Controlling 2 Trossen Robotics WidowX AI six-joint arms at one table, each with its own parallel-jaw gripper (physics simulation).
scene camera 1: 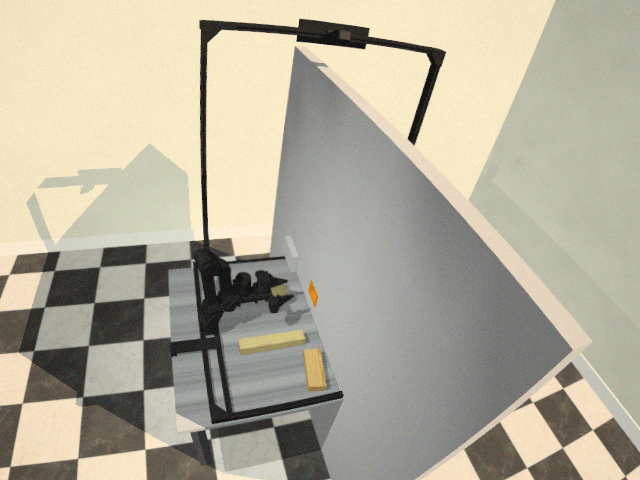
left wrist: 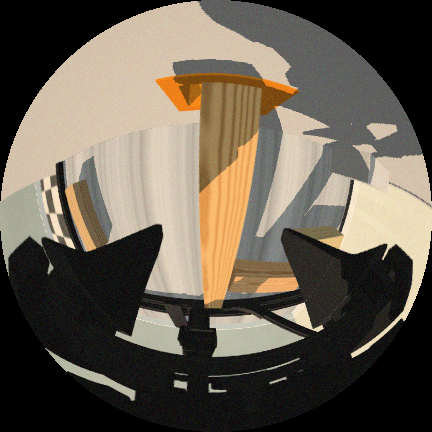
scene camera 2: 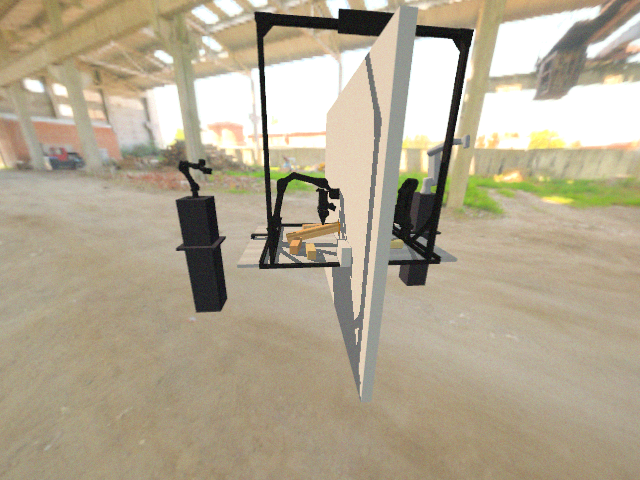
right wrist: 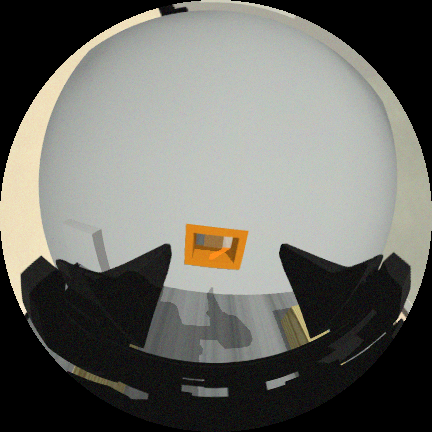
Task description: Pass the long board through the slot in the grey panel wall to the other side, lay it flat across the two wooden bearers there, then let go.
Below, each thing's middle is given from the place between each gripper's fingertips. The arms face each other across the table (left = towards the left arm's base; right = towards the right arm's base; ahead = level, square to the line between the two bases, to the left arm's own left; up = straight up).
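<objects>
My left hand is 13 cm to the left of the orange-framed slot (left wrist: 184, 90), and it is 3 cm above the slot as well.
As for my right gripper, it is 6 cm above the orange-framed slot and 13 cm to the right of it.
</objects>
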